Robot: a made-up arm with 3 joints. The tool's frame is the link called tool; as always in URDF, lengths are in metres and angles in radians.
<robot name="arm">
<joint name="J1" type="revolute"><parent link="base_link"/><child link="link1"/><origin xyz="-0.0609 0.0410 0.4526"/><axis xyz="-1 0 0"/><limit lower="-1.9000" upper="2.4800"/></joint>
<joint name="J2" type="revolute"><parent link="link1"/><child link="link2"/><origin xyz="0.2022 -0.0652 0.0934"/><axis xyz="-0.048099 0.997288 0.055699"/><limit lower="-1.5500" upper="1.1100"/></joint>
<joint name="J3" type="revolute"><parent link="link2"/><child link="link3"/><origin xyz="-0.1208 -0.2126 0.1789"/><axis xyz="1 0 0"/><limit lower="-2.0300" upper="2.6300"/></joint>
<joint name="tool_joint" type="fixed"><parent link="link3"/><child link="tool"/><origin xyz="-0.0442 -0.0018 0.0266" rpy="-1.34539 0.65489 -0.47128"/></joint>
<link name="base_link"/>
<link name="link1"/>
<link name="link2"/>
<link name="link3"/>
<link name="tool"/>
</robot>
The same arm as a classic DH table. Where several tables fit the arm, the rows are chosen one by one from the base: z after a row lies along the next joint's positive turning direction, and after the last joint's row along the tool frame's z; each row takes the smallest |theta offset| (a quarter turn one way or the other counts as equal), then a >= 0, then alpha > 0; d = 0 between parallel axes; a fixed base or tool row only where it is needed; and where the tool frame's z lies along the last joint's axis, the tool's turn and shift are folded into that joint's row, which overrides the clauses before.
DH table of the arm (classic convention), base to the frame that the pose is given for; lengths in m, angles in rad. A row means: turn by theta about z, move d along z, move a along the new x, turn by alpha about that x. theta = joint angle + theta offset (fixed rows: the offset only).
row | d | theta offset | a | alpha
base (fixed) | 0.4526 | 1.5708 | 0.0410 | -1.5708
J1 | -0.1384 | 1.5150 | -0.0969 | 1.5227
J2 | -0.2625 | 0.0000 | -0.1905 | 1.6189
J3 | -0.1774 | 0.1605 | -0.0264 | -0.9718
tool (fixed) | 0.0048 | -1.0268 | 0.0000 | 0.0000
Joint limits (rad, base to tool): -1.9000..2.4800 -1.5500..1.1100 -2.0300..2.6300

